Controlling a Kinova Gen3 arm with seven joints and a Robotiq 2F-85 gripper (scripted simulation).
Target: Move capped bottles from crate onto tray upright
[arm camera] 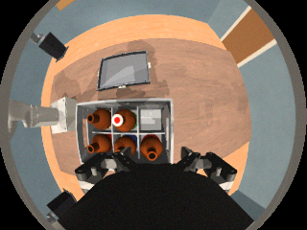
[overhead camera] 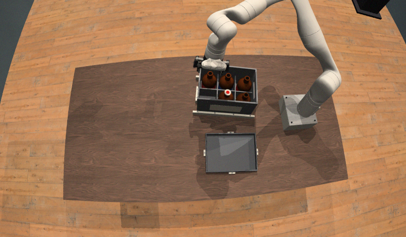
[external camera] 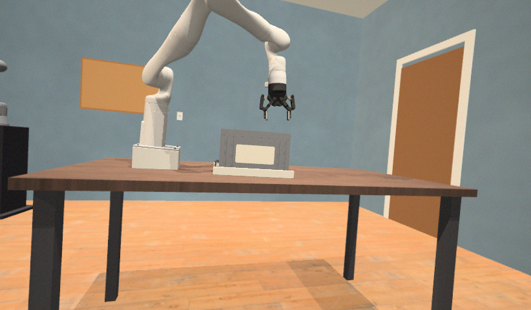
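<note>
The capped bottle is 15 cm below my hand, 9 cm behind it and 6 cm to the left of it. Round my hand: grey tray 30 cm to the left, 22 cm below, 13 cm behind; crate 15 cm below, 9 cm behind, 2 cm to the left.
</note>
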